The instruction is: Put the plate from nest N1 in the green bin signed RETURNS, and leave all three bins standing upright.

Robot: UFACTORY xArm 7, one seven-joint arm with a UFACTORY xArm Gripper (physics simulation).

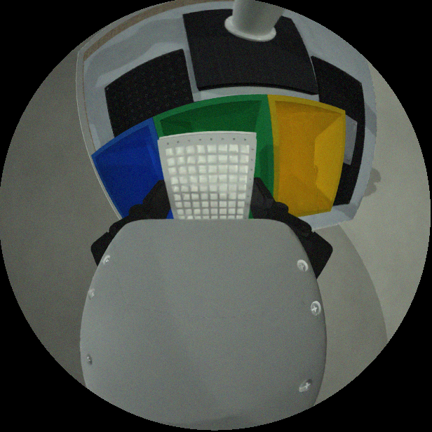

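The plate, white with a grid of square wells, is held level between the black fingers of my gripper, which is shut on its two long sides. The near end of the plate is hidden by the gripper's grey housing. The plate is over the green bin, covering much of its opening. The green bin stands between the blue bin and the yellow bin. All three bins look upright. The sign RETURNS does not show. How high the plate is above the rim is hard to tell.
A black perforated board lies behind the blue and green bins. A black base plate carries the white arm base at the back. Another black board with a grey piece lies at the right, beside the yellow bin.
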